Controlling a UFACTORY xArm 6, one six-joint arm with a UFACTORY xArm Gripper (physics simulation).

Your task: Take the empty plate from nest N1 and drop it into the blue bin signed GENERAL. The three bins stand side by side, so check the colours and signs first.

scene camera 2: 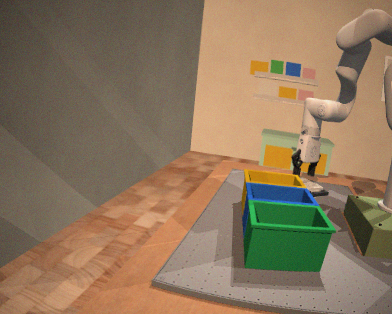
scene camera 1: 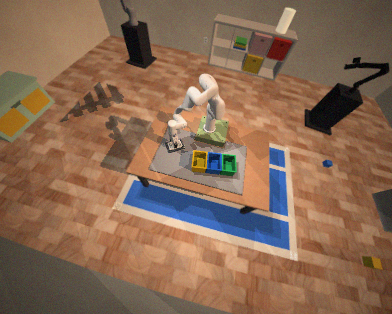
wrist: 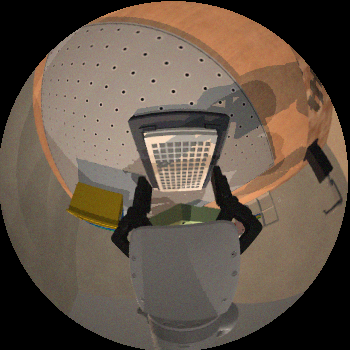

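Pixels of known places: gripper, fingertip midpoint: (scene camera 2: 303, 176) (scene camera 1: 173, 143) (wrist: 178, 176); arm's base at its link origin: (scene camera 1: 209, 128).
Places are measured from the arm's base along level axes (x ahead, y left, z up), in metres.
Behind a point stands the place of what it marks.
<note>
The empty plate (scene camera 1: 175, 145) (scene camera 2: 313, 186) {x 0.275, y -0.214, z -0.038 m} (wrist: 183, 160) {x 0.320, y -0.258, z -0.040 m}, pale with a grid of wells, lies in a dark nest (scene camera 2: 320, 193) {x 0.243, y -0.197, z -0.054 m} (wrist: 180, 120) {x 0.360, y -0.294, z -0.051 m} on the mat. Any N1 label is not readable. My gripper (scene camera 1: 174, 141) {x 0.321, y -0.249, z -0.017 m} (scene camera 2: 304, 174) {x 0.321, y -0.249, z -0.017 m} (wrist: 178, 176) {x 0.321, y -0.249, z -0.017 m} is open, fingers pointing down, low over the plate. In the wrist view its fingertips are on either side of the plate's near part, with nothing held; contact cannot be told. The blue bin (scene camera 1: 214, 162) {x 0.324, y 0.175, z -0.057 m} (scene camera 2: 281, 194) {x 0.365, y 0.114, z 0.016 m} stands between the yellow bin (scene camera 1: 199, 161) {x 0.373, y 0.041, z -0.058 m} (scene camera 2: 274, 178) {x 0.406, y -0.010, z 0.021 m} (wrist: 97, 205) {x 0.404, y -0.017, z -0.009 m} and the green bin (scene camera 1: 229, 164) {x 0.284, y 0.314, z -0.057 m} (scene camera 2: 285, 250) {x 0.315, y 0.352, z -0.015 m}. No signs are readable.
The grey perforated mat (scene camera 1: 170, 162) {x 0.492, y -0.200, z -0.061 m} (scene camera 2: 200, 270) {x 0.457, y 0.422, z -0.063 m} (wrist: 115, 55) lies on the wooden table (scene camera 1: 257, 172) {x 0.242, y 0.592, z -0.076 m}. The green robot base (scene camera 1: 212, 136) {x 0.087, y 0.063, z 0.000 m} (scene camera 2: 372, 227) {x 0.113, y 0.187, z 0.001 m} (wrist: 182, 212) {x 0.147, y -0.091, z -0.035 m} stands beside the nest and bins. The bin walls rise well above the mat.
</note>
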